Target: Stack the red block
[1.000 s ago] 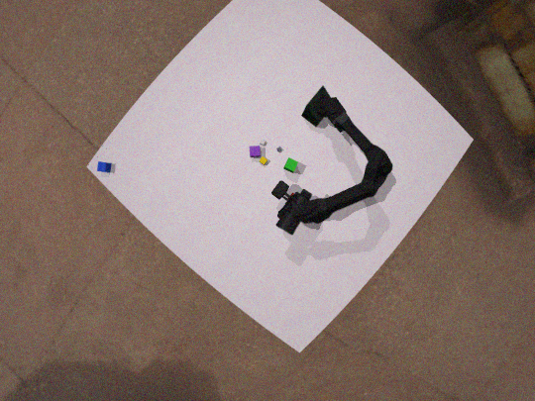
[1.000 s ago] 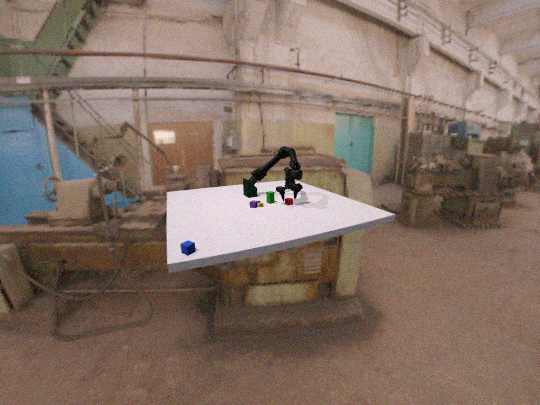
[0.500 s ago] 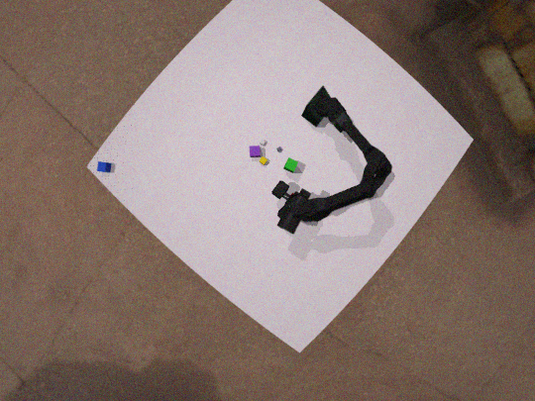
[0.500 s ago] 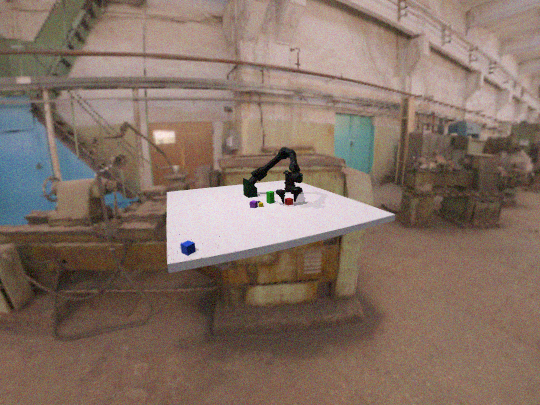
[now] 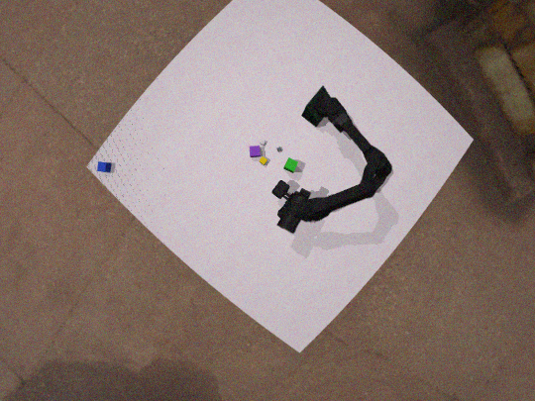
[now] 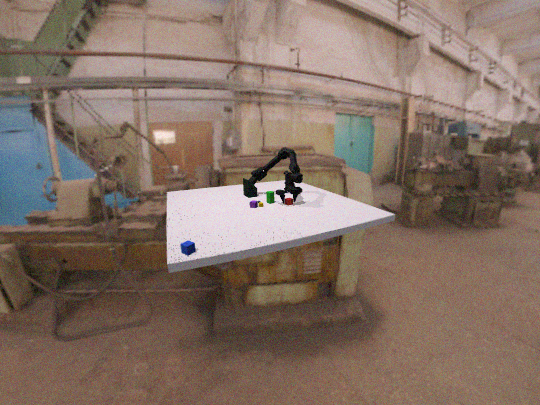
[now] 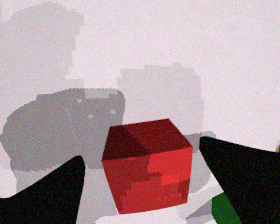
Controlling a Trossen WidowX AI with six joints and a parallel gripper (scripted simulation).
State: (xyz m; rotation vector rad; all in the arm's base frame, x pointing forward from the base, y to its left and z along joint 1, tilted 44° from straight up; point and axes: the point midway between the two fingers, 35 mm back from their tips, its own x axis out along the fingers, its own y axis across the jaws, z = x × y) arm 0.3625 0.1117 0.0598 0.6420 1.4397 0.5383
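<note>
Now: the tiny grey block 160 mm to the right of my gripper tip and 140 mm behind it. The rest, counted from my gripper tip: purple block (240 mm to the right, 70 mm behind, 10 mm above); small yellow block (190 mm to the right, 60 mm behind); red block (10 mm above).
</note>
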